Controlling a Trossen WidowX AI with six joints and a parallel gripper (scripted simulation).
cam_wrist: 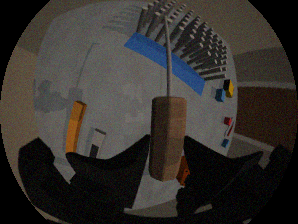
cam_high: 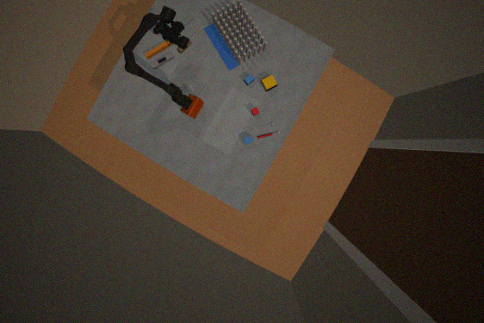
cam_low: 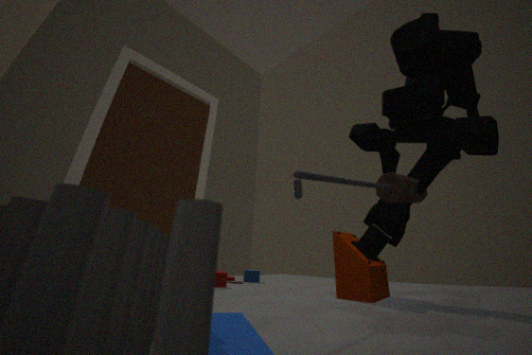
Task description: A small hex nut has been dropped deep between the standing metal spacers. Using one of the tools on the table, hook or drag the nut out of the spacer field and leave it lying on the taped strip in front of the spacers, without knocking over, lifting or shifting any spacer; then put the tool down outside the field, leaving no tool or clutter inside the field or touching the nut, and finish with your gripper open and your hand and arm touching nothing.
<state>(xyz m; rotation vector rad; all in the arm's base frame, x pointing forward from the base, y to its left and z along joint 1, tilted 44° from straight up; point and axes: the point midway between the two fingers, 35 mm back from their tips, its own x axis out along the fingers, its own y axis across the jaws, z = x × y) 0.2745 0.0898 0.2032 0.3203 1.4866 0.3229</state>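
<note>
Now: gripper tip 18 cm short of the blue taped strip, 12 cm to the left of it and 18 cm above it. Round my gripper tip: orange bar: 6 cm behind, 23 cm to the left, 16 cm below; then pale tool: 12 cm behind, 16 cm to the left, 17 cm below; then hook tool: 10 cm ahead, 1 cm to the right, 2 cm below.
</note>
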